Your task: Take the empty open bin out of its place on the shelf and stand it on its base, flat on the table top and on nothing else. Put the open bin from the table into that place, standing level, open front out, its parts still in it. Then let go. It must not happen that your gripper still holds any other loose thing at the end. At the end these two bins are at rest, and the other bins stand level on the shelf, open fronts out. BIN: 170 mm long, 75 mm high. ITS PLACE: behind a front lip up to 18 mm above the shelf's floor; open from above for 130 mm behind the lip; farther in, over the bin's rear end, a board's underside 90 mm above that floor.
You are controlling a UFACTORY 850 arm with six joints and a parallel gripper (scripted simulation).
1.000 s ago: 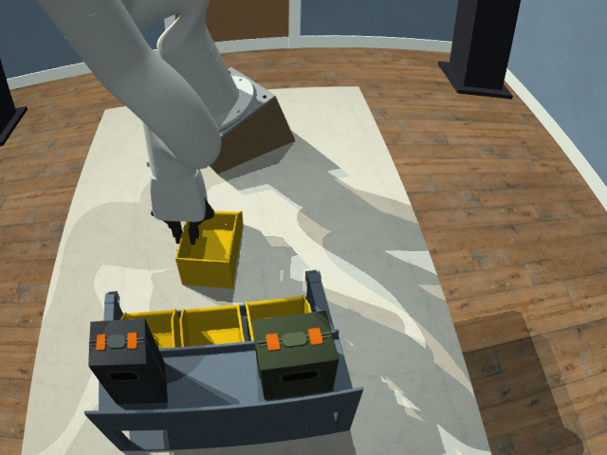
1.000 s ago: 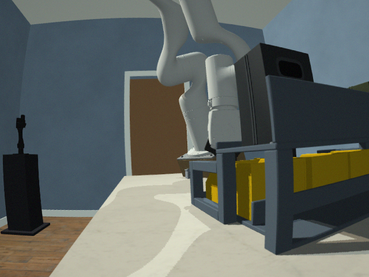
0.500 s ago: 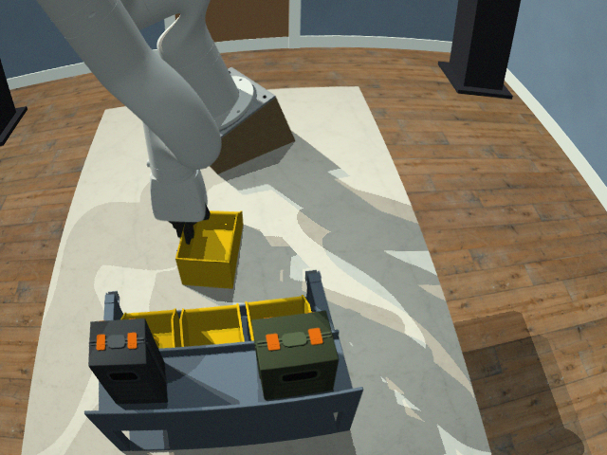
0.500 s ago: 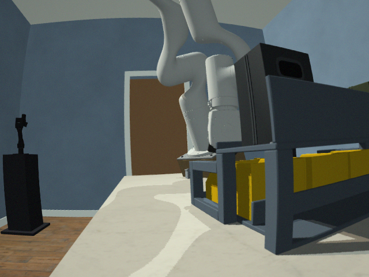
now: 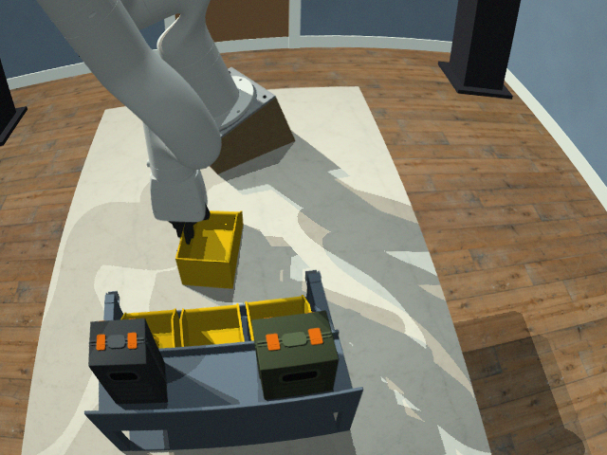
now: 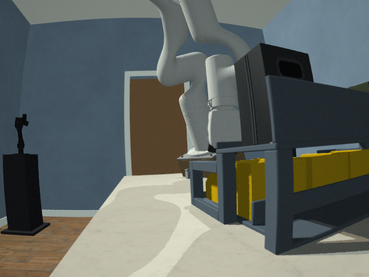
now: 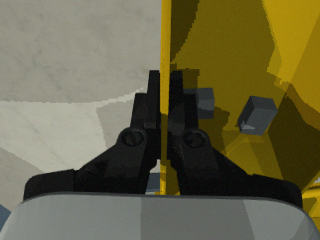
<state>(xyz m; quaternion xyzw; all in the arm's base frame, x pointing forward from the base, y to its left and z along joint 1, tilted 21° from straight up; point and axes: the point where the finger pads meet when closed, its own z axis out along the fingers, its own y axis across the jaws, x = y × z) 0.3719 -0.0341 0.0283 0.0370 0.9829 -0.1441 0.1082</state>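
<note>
Now: the shelf lip 15 cm ahead of my hand, 5 cm to the left of it and 5 cm below it. The rest, counted from my hand: dark grey case 35 cm ahead, 4 cm to the right, 10 cm above; then green case 33 cm ahead, 19 cm to the left, 9 cm above.
</note>
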